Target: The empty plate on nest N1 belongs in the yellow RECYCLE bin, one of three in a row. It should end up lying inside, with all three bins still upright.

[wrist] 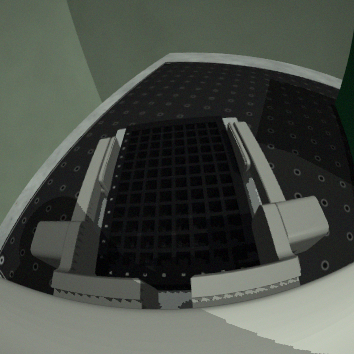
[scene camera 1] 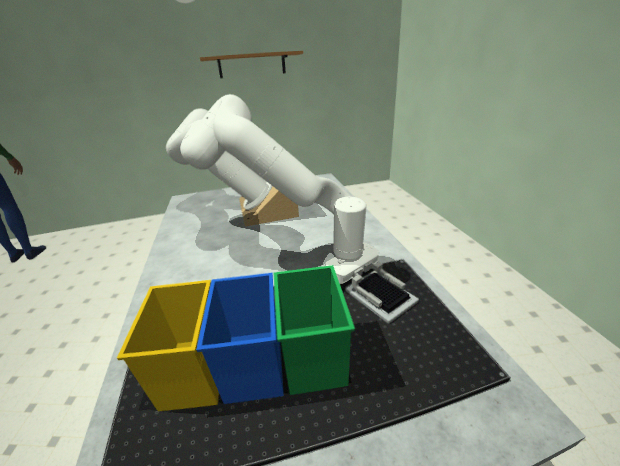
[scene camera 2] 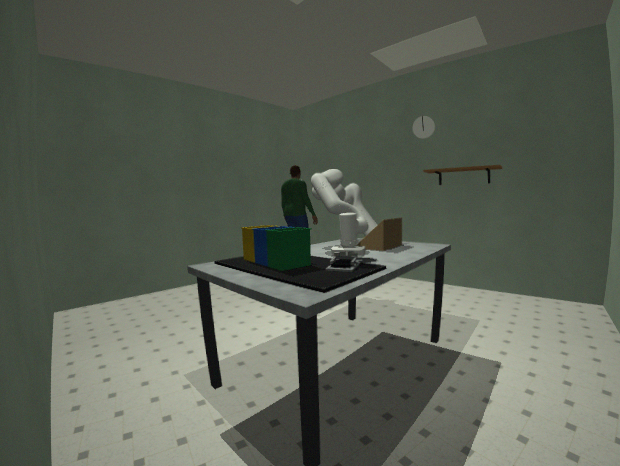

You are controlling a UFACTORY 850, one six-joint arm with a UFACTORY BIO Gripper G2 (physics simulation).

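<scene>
The black plate (scene camera 1: 384,292) (scene camera 2: 342,262) (wrist: 172,200), with a grid of dark wells, lies level at the white nest (scene camera 1: 389,317); whether it is fully seated is hard to tell. My gripper (scene camera 1: 390,294) (wrist: 173,134) points down over it and is shut on the plate, one finger along each long side. The nest's label cannot be read. The yellow bin (scene camera 1: 172,383) (scene camera 2: 248,245) stands upright at the left end of the row in scene camera 1. The blue bin (scene camera 1: 245,373) (scene camera 2: 260,248) is in the middle. The green bin (scene camera 1: 318,363) (scene camera 2: 290,250) is nearest the nest. Both are upright.
The bins and nest stand on a black perforated board (scene camera 1: 441,350) (scene camera 2: 325,280) on the grey table (scene camera 1: 521,420). A brown wedge-shaped block (scene camera 1: 283,212) (scene camera 2: 392,234) stands behind the arm. A person (scene camera 1: 17,215) (scene camera 2: 295,197) stands beyond the table.
</scene>
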